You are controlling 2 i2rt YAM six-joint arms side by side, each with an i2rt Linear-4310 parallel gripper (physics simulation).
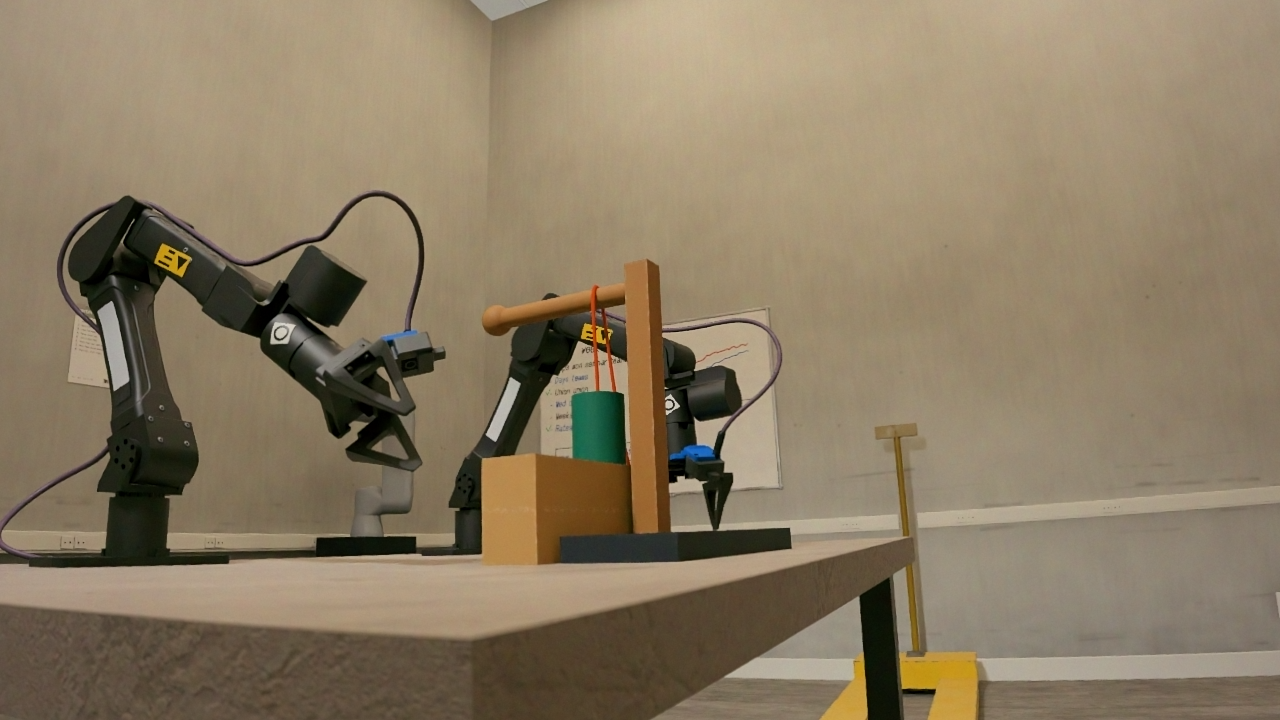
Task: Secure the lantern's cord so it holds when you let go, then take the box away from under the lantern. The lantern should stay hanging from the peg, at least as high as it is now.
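Frame: origin at the left arm's base, x right, y ahead, z up, level; metres.
Seen in the pictures: right gripper, fingertip midpoint: point(414, 441); left arm's base, origin of the base link: point(473, 554); right arm's base, origin of the base link: point(135, 565).
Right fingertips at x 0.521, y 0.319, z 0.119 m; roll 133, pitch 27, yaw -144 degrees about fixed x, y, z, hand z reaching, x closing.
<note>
Pixels of each thing's middle, then the offset from my right fingertips to it. "spot": a spot on its surface instead. Level surfaces: height alone.
- green lantern, body centre: point(598, 431) dx -0.181, dy +0.108, dz +0.021 m
- tan box, body centre: point(569, 511) dx -0.121, dy +0.103, dz -0.069 m
- red cord, surface spot: point(596, 349) spot: dx -0.177, dy +0.110, dz +0.114 m
- wooden peg, body centre: point(560, 307) dx -0.200, dy +0.050, dz +0.180 m
- post, body centre: point(646, 394) dx -0.191, dy +0.165, dz +0.058 m
- dark base, surface spot: point(733, 544) spot: dx -0.154, dy +0.267, dz -0.109 m
- table, its level: dz -0.119 m
The green lantern point(597, 427) stands upright on the tan box point(554, 510), close beside the post. The red cord point(597, 349) runs from the lantern up over the wooden peg point(554, 309), near the post point(647, 394); its far end is hidden. My left gripper point(716, 512) is behind and to the right of the post, pointing down low above the dark base; it is seen edge-on. My right gripper point(418, 434) is open and empty, in the air to the left of the box and lantern.
The dark base point(733, 544) of the post lies on the table point(358, 595), with the box against its left part. The table's right edge runs behind the base. A small grey arm point(396, 490) shows between my two arms. A whiteboard point(765, 402) is on the wall.
</note>
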